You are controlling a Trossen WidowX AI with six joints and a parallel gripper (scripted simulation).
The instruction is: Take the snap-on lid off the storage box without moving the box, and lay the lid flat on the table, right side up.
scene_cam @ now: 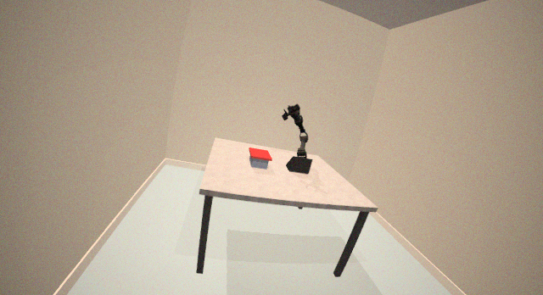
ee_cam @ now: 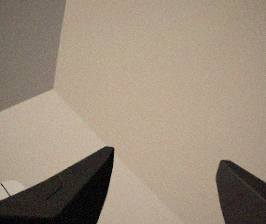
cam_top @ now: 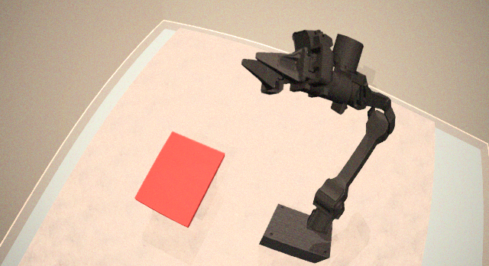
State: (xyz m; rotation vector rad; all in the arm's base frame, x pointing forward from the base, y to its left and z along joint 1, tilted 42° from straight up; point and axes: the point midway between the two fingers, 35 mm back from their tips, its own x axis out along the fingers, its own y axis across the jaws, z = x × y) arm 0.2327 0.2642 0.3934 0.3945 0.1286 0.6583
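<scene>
The red lid is 44 cm below my gripper tip, 15 cm ahead of it and 9 cm to the left of it. The rest, counted from my gripper tip: storage box (49 cm below, 15 cm ahead, 9 cm to the left).
</scene>
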